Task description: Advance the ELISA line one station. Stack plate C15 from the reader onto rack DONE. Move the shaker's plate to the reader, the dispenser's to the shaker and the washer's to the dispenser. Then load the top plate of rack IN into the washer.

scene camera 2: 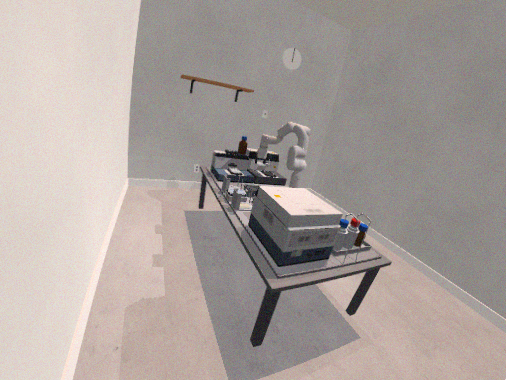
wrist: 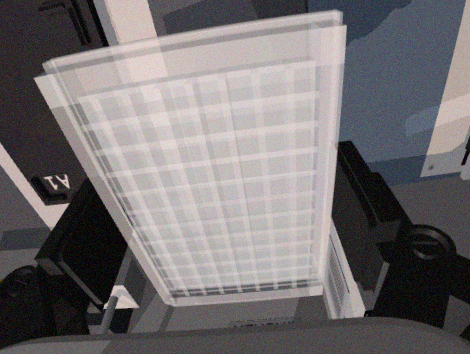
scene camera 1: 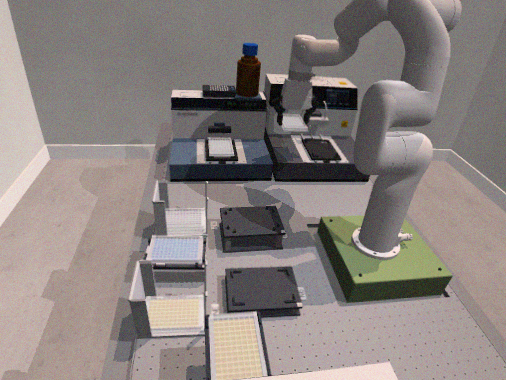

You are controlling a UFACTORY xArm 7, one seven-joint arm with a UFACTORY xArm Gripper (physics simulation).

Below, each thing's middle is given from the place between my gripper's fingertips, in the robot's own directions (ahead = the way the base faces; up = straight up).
I see the washer tray [wrist: 41, 149] 12 cm behind my hand, 9 cm below it and 1 cm to the left of it. Also, from my hand: brown bottle with blue cap [scene camera 1: 248, 68] (18 cm to the right, 14 cm ahead, 14 cm above).
